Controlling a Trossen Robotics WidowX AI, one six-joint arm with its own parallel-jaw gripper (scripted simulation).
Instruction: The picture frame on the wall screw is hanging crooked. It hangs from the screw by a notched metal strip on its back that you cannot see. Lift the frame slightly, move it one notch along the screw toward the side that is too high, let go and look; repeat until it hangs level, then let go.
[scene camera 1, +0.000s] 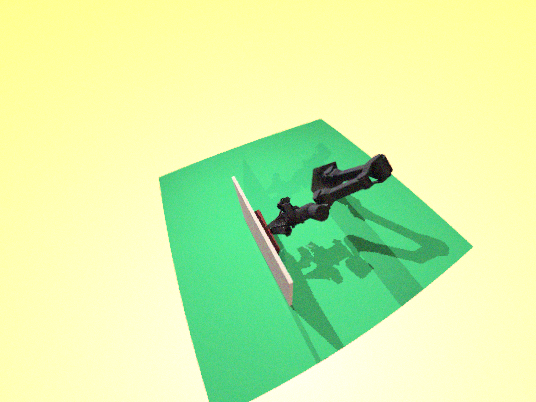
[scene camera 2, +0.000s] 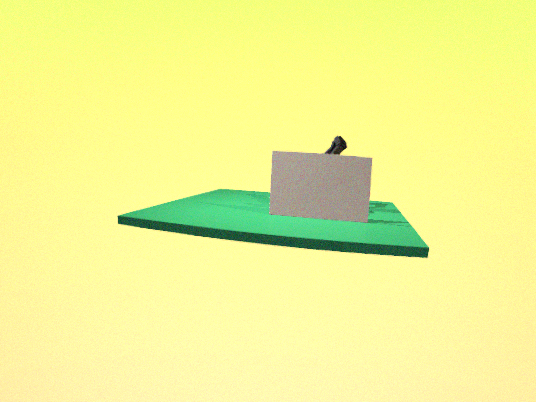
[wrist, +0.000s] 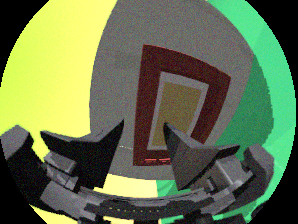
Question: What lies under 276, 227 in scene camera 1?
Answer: My gripper.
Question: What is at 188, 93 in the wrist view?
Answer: A picture frame.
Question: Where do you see my gripper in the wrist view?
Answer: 144, 123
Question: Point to a wall panel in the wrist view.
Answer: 113, 88
